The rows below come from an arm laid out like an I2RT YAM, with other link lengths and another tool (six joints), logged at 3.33 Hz.
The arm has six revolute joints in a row. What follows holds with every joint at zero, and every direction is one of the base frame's.
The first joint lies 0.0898 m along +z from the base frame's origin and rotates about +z.
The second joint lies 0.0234 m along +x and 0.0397 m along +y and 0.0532 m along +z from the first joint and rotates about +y.
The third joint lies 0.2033 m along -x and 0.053 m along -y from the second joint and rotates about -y.
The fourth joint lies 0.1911 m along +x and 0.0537 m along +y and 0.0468 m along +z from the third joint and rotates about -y.
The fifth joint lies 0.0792 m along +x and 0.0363 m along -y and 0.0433 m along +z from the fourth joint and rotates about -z.
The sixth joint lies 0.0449 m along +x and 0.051 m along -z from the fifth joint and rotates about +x.
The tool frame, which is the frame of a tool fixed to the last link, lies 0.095 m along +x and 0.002 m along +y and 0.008 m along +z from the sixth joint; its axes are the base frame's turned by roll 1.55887, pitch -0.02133 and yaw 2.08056 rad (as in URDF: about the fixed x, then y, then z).
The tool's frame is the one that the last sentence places.
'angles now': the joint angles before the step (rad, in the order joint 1, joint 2, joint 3, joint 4, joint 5, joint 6). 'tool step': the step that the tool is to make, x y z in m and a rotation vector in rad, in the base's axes. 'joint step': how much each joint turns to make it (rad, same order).
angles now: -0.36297 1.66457 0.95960 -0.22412 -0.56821 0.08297
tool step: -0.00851 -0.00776 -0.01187 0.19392 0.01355 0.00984
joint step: -0.09880 0.08815 0.00001 0.00385 -0.20332 0.00993
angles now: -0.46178 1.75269 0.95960 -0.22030 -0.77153 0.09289
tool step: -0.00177 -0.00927 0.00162 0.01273 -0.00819 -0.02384
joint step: -0.03357 0.00000 0.00000 0.00113 -0.01794 -0.00039
